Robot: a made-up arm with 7 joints.
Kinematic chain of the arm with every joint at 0, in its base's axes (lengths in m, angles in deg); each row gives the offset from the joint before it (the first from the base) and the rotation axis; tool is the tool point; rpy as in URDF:
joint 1: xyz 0 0 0.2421 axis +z
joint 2: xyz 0 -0.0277 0.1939 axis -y
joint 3: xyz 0 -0.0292 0.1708 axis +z
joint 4: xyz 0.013 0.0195 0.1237 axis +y
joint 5: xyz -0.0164 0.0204 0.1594 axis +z
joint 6: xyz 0 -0.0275 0.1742 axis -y
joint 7: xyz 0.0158 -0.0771 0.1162 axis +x
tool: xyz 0 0 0 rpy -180 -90 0
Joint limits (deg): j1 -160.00..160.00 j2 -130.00..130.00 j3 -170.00..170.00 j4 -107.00..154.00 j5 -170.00..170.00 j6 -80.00..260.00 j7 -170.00..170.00
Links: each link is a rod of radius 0.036 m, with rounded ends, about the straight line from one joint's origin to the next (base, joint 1, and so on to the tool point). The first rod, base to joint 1, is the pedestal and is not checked.
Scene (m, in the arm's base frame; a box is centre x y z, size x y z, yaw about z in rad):
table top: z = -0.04
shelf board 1: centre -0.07 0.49 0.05 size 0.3 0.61 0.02 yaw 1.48
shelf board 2: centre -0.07 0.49 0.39 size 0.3 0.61 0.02 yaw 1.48
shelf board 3: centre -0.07 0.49 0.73 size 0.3 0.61 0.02 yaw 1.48
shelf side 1: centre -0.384 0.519 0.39 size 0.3 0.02 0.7 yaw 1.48
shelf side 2: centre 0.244 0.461 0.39 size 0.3 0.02 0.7 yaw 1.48
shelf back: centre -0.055 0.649 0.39 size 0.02 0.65 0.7 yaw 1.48
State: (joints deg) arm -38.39 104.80 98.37 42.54 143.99 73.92 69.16
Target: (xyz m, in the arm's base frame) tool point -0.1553 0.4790 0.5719
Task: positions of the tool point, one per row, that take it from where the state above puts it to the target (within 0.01 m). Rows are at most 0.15 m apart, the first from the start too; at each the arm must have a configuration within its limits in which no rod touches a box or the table.
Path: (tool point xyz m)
1: -0.1676 0.4284 0.1818
2: -0.1601 0.3455 0.1679
3: -0.1379 0.2636 0.1627
4: -0.1029 0.1879 0.1673
5: -0.1438 0.2340 0.2567
6: -0.1697 0.2596 0.3594
7: -0.1801 0.2615 0.4674
8: -0.1772 0.2386 0.5719
9: -0.1803 0.3206 0.5751
10: -0.1725 0.4020 0.5740
11: -0.1553 0.4790 0.5719

